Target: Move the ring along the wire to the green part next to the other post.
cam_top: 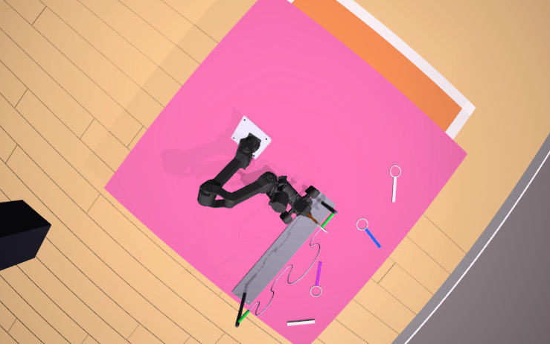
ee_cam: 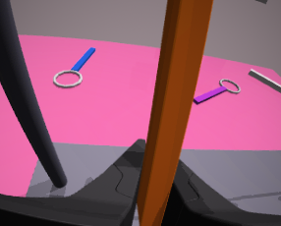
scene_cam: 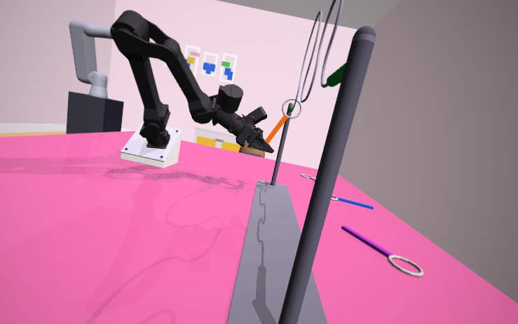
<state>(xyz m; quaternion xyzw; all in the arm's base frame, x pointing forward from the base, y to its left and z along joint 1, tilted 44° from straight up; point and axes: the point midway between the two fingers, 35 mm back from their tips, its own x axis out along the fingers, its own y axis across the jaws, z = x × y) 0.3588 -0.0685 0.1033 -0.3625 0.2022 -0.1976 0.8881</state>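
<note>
Now: the orange-handled ring 1 cm ahead of my gripper tip and 10 cm above it. From my gripper tip the other things lie so: purple-handled ring: 24 cm ahead, 25 cm to the right, 13 cm below; then white bar: 29 cm ahead, 47 cm to the right, 13 cm below.
</note>
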